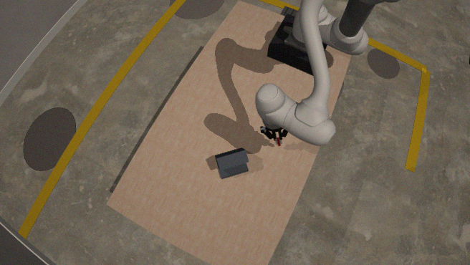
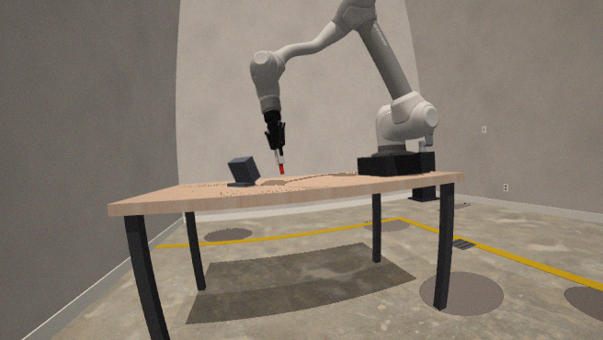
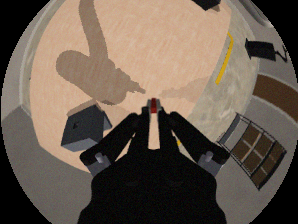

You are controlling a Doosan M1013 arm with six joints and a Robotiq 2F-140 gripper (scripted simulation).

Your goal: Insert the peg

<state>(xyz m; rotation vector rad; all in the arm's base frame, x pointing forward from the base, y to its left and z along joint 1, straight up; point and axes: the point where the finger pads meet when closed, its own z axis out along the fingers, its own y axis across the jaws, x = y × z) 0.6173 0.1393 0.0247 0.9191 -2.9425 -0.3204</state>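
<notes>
Right now the red peg is 10 mm to the left of my hand and 30 mm below it.
</notes>
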